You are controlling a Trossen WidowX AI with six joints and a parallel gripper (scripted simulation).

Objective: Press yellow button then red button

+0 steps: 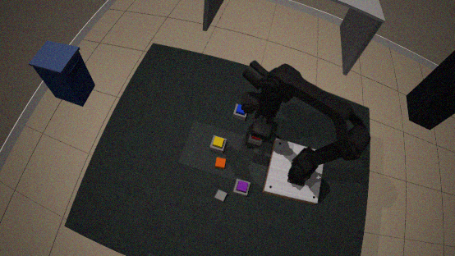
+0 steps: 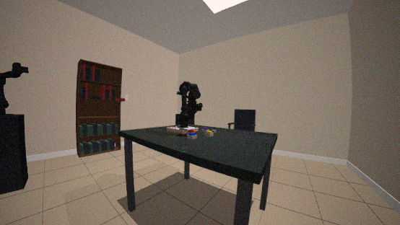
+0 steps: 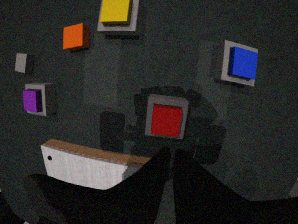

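Right now the red button is 90 mm below my gripper tip and 10 mm behind it. The rest, counted from my gripper tip: yellow button 120 mm ahead, 90 mm below, 80 mm to the left; then orange block 140 mm to the left, 110 mm below, 90 mm ahead; then blue button 90 mm below, 80 mm to the right, 80 mm ahead.
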